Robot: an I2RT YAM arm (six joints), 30 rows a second.
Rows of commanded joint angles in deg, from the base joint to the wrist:
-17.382 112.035 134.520 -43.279 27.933 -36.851
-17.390 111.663 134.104 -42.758 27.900 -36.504
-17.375 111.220 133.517 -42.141 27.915 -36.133
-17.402 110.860 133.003 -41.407 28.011 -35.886
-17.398 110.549 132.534 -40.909 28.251 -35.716
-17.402 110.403 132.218 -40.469 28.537 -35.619
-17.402 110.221 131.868 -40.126 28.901 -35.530
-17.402 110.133 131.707 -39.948 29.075 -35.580
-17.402 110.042 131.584 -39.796 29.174 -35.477
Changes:
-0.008 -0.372 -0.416 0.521 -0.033 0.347
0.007 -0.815 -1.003 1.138 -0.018 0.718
-0.020 -1.175 -1.517 1.872 0.078 0.965
-0.016 -1.486 -1.986 2.370 0.318 1.135
-0.020 -1.632 -2.302 2.810 0.604 1.232
-0.020 -1.814 -2.652 3.153 0.968 1.321
-0.020 -1.902 -2.813 3.331 1.142 1.271
-0.020 -1.993 -2.936 3.483 1.241 1.374

